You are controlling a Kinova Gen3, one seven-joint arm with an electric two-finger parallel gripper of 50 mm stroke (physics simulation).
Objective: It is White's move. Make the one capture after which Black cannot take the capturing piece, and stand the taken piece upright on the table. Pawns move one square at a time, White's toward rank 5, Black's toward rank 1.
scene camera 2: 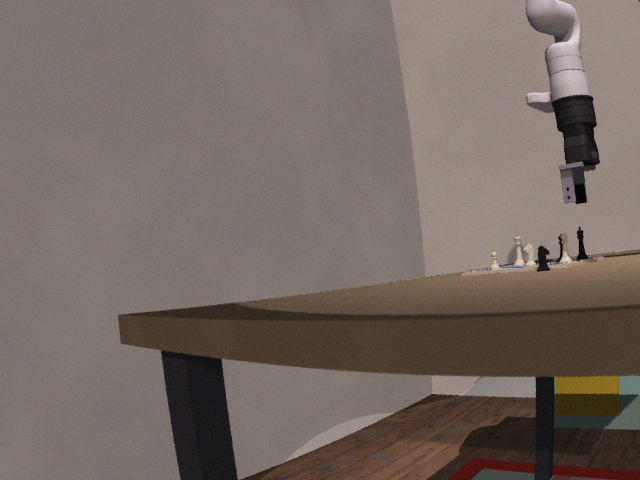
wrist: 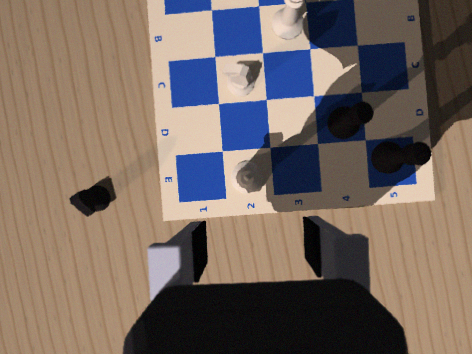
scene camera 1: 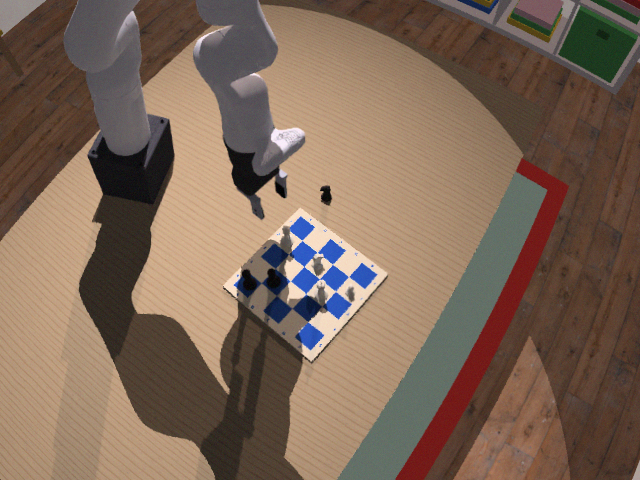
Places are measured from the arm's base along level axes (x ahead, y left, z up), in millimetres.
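Pixels of known places: gripper, fingertip midpoint: (scene camera 2: pixel 576 202) (wrist: pixel 255 239) (scene camera 1: pixel 270 204); arm's base at its link origin: (scene camera 1: pixel 128 136).
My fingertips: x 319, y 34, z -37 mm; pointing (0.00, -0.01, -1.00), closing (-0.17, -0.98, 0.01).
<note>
Ahead of a thing's pixels: the offset from my fingertips to its top centre. "pt": to the spot under its first point.
My gripper (scene camera 1: pixel 270 203) (scene camera 2: pixel 574 199) (wrist: pixel 255 239) is open and empty, high above the table beside the board's E edge. A tall white piece {32 mm ahead, 3 mm right, 49 mm down} (scene camera 1: pixel 286 238) (scene camera 2: pixel 565 249) (wrist: pixel 247 176) stands upright on E2. A black knight {42 mm ahead, 120 mm left, 68 mm down} (scene camera 1: pixel 325 194) (scene camera 2: pixel 542 258) (wrist: pixel 95 197) stands upright on the table, off the board near the E1 corner. A white knight {107 mm ahead, 15 mm right, 62 mm down} (scene camera 1: pixel 318 264) (scene camera 2: pixel 529 255) (wrist: pixel 242 80) is on C2, a tall white piece {144 mm ahead, 63 mm right, 38 mm down} (scene camera 1: pixel 321 292) (scene camera 2: pixel 517 251) (wrist: pixel 288 25) on B3, a white pawn {186 mm ahead, 31 mm right, 70 mm down} (scene camera 1: pixel 351 293) (scene camera 2: pixel 494 260) on A2. Black pieces stand on D4 {57 mm ahead, 88 mm right, 49 mm down} (scene camera 1: pixel 272 279) (wrist: pixel 344 122) and E5 {22 mm ahead, 116 mm right, 38 mm down} (scene camera 1: pixel 248 281) (wrist: pixel 389 157).
The blue and cream board {pt 19 mm ahead, 61 mm left, 102 mm down} (scene camera 1: pixel 300 212) (wrist: pixel 172 212) lies flat on the wooden table (scene camera 1: pixel 361 129) (scene camera 2: pixel 361 341) (wrist: pixel 75 280). The arm's black base (scene camera 1: pixel 131 178) stands on the table at the upper left in scene camera 1. The arm's shadow crosses the board's E and rank 5 sides.
</note>
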